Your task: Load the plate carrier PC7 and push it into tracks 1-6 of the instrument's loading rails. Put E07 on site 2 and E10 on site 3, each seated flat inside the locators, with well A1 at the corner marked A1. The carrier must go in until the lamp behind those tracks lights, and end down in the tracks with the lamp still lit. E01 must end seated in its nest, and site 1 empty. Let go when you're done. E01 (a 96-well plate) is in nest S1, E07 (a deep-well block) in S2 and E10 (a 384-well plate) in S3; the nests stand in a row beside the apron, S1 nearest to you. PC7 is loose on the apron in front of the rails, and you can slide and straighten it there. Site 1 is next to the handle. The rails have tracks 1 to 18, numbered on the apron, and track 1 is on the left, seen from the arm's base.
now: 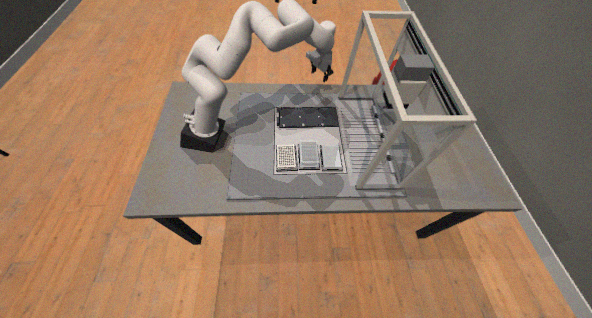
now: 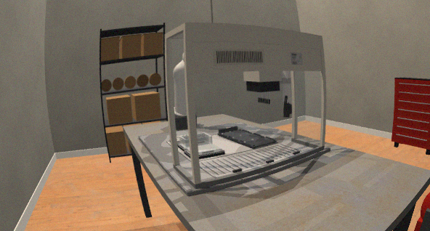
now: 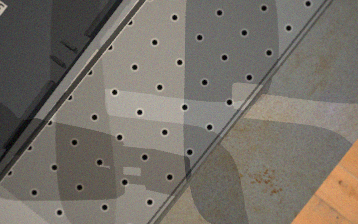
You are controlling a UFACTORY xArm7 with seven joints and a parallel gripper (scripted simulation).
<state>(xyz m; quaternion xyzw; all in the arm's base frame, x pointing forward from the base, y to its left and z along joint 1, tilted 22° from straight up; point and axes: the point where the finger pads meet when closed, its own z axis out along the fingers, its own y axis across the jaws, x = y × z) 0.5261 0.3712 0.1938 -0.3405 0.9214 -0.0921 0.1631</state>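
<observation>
Right now my hand is 3 cm short of the nest, 48 cm to the left of it and 10 cm above it. The rest, counted from my hand: dark plate carrier PC7: 7 cm behind, 22 cm to the right, 9 cm below; deep-well block E07: 8 cm behind, 47 cm to the right, 7 cm below; frame post: 33 cm ahead, 63 cm to the right, 14 cm above.
</observation>
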